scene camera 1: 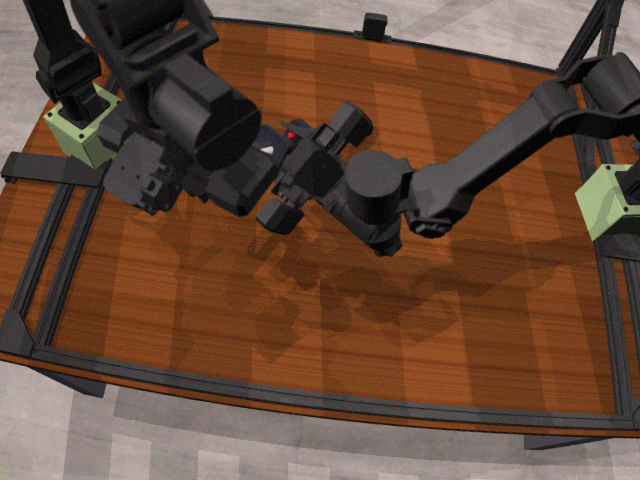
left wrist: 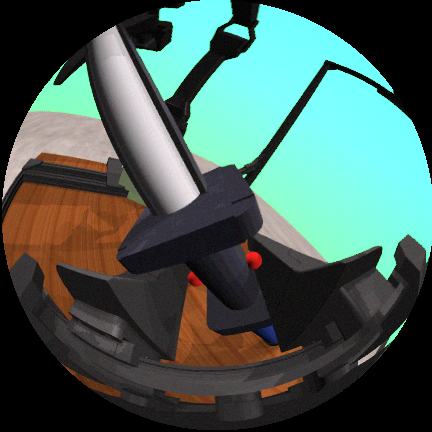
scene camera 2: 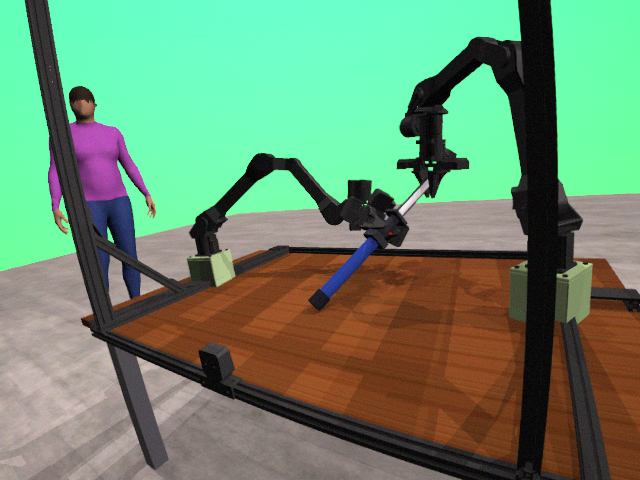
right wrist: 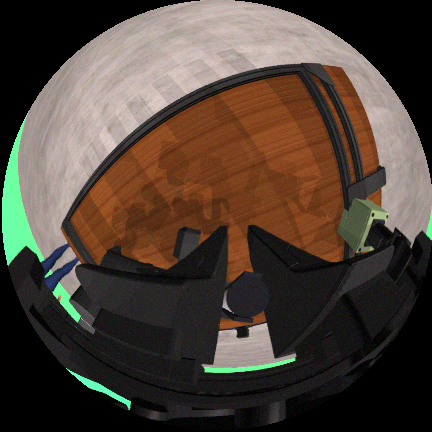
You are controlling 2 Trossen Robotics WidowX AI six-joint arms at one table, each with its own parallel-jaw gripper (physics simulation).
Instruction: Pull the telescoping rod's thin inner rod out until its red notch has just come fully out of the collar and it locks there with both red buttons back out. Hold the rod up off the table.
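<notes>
The rod slants in scene camera 2: blue tube (scene camera 2: 351, 266) (left wrist: 268, 334) low, dark collar (scene camera 2: 378, 237) (left wrist: 230, 212) mid-length, pale inner rod (scene camera 2: 413, 198) (left wrist: 145, 130) extending up. Its black lower end (scene camera 2: 318, 298) appears above the table. My left gripper (scene camera 2: 391, 227) (left wrist: 219, 239) is shut on the collar's narrow neck, which sits tilted between the fingers. Red buttons (left wrist: 195, 278) (left wrist: 254, 260) show beside the neck. My right gripper (scene camera 2: 430, 187) (right wrist: 236, 232) is shut on the inner rod near its dark end cap (right wrist: 248, 295). The red notch does not show in these views.
Black frame rails (scene camera 1: 330, 395) (scene camera 2: 330, 431) edge the wooden table (scene camera 1: 206, 330) (scene camera 2: 330, 361). A small black box (scene camera 1: 374, 25) (scene camera 2: 217, 361) stands on one rail. Upright black posts (scene camera 2: 537, 206) (scene camera 2: 62, 155) stand at the sides in scene camera 2. A person (scene camera 2: 98, 155) stands beyond the table.
</notes>
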